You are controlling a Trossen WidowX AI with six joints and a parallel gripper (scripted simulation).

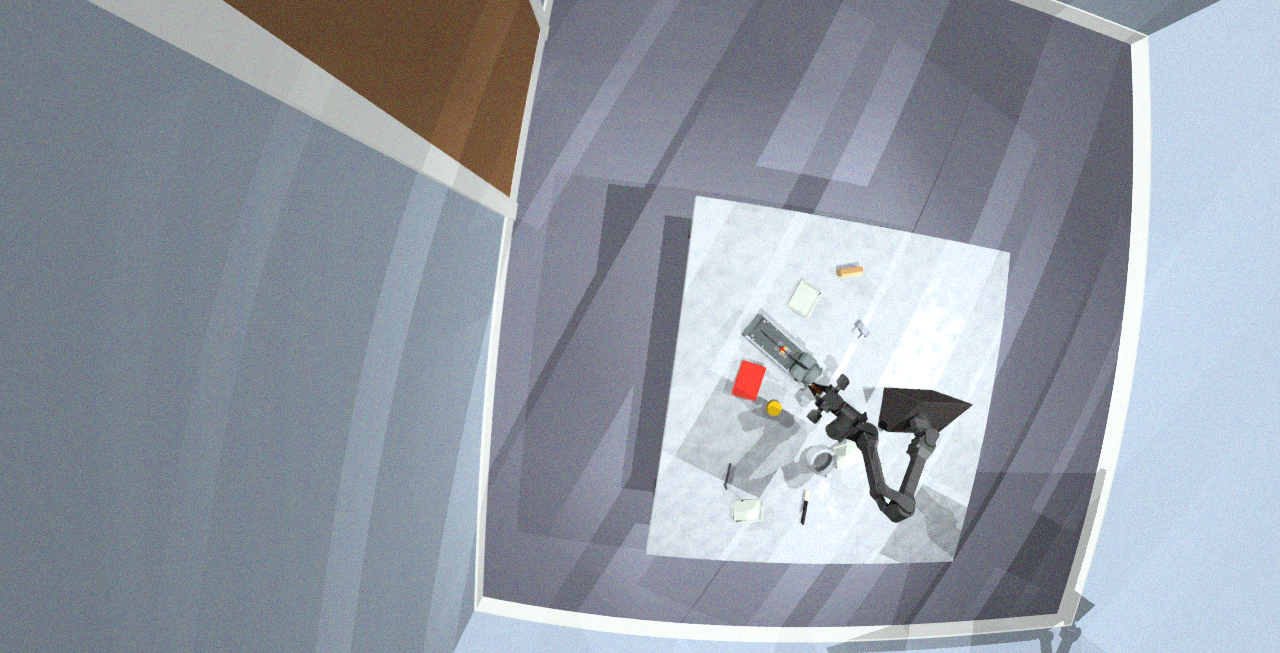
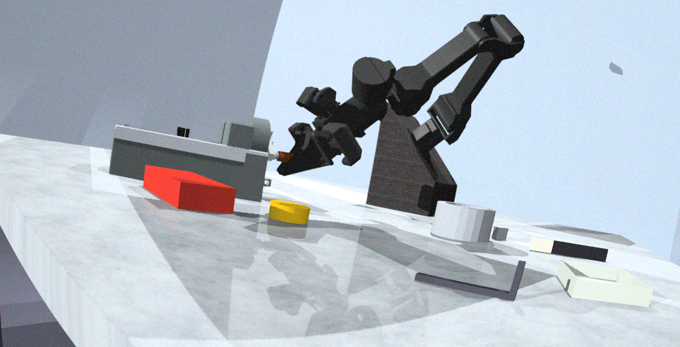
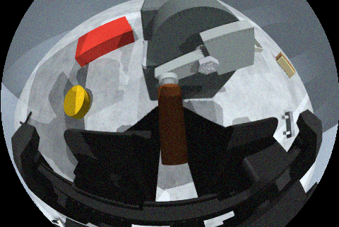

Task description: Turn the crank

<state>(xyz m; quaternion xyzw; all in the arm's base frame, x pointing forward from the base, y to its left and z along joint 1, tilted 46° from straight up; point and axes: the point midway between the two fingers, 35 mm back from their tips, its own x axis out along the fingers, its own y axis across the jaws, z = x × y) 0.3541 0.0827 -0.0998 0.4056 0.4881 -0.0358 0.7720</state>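
Now: gripper tip 14 cm short of the red pointer, 10 cm to the left of it and 4 cm below it. From my gripper tip the other things lie so: yellow disc: 9 cm ahead, 11 cm to the left, 4 cm below; brown handle: 2 cm behind, 1 cm to the left, 3 cm above; black L-shaped bar: 18 cm ahead, 41 cm to the left, 4 cm below.
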